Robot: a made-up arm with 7 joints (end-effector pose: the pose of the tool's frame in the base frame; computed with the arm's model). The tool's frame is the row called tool.
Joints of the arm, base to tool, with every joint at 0 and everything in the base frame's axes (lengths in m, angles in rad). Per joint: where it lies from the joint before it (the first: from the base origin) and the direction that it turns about. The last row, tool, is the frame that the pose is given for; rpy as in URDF.
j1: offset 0 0 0.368 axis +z
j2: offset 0 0 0 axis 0 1 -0.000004
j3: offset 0 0 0.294 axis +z
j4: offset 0.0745 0 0 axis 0 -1 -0.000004
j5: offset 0.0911 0 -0.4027 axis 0 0.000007 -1
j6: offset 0 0 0 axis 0 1 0.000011
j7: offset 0.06 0 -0.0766 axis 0 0.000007 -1
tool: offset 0 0 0 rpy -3.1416 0 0
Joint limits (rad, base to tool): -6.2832..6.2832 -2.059..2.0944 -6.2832..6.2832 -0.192..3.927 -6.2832..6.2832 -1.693..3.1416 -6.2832..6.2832
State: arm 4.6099 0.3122 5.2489 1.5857 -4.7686 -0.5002 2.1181
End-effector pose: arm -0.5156 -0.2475 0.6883 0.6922 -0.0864 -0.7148 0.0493
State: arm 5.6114 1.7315 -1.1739 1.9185 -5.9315 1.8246 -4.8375
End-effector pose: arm 0.0494 -0.5981 0.0819 -0.0407 -0.7674 -0.4028 0.4971
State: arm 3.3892 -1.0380 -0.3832 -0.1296 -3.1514 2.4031 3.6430
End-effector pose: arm -0.2098 0.0271 0.4785 -0.1399 0.1020 0.2586 0.9503
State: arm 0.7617 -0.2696 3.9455 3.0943 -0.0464 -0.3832 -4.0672
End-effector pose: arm -0.1423 -0.0606 1.1093 0.0609 -0.0960 -0.9544 0.2761
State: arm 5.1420 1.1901 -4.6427 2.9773 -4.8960 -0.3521 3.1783
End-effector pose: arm 0.3507 -0.6465 0.5776 0.6246 -0.3001 0.6038 0.3941
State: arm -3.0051 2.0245 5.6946 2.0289 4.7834 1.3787 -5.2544
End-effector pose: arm -0.4087 0.2569 -0.2019 -0.2530 0.5215 0.8091 0.0966
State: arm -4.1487 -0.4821 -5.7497 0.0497 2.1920 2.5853 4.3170
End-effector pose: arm -0.2514 0.0525 0.3851 0.1539 -0.3026 0.6436 0.6859
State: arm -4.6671 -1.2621 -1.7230 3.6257 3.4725 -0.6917 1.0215
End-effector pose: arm -0.0892 -0.6263 0.6180 0.4798 -0.1967 0.5293 0.6715
